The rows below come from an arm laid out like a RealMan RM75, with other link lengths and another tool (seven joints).
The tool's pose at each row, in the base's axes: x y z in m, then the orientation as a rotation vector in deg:
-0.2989, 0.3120, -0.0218, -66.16, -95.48, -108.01
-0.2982, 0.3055, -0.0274, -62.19, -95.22, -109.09
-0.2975, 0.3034, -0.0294, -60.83, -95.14, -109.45
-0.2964, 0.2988, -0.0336, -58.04, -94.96, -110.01
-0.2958, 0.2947, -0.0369, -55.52, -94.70, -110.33
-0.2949, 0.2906, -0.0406, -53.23, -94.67, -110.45
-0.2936, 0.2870, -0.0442, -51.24, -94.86, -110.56
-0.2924, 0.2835, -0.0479, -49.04, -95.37, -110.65
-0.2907, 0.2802, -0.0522, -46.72, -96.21, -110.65
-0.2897, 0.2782, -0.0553, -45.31, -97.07, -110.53
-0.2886, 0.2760, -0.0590, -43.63, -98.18, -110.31
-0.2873, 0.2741, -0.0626, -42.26, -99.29, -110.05
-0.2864, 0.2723, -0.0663, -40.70, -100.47, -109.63
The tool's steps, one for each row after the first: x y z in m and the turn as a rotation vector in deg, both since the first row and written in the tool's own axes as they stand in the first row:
-0.0063, -0.0016, -0.0057, 0.32, 2.78, -1.14
-0.0087, -0.0018, -0.0074, 0.43, 3.72, -1.54
-0.0137, -0.0027, -0.0112, 0.75, 5.67, -2.30
-0.0175, -0.0034, -0.0148, 1.14, 7.47, -2.85
-0.0219, -0.0041, -0.0182, 1.64, 9.03, -3.42
-0.0263, -0.0047, -0.0210, 2.13, 10.26, -4.08
-0.0307, -0.0053, -0.0238, 2.76, 11.48, -5.00
-0.0358, -0.0061, -0.0262, 3.55, 12.62, -6.14
-0.0392, -0.0069, -0.0277, 4.20, 13.14, -7.01
-0.0432, -0.0079, -0.0293, 5.04, 13.71, -8.07
-0.0472, -0.0088, -0.0305, 5.83, 14.08, -9.04
-0.0510, -0.0101, -0.0318, 6.78, 14.53, -10.04

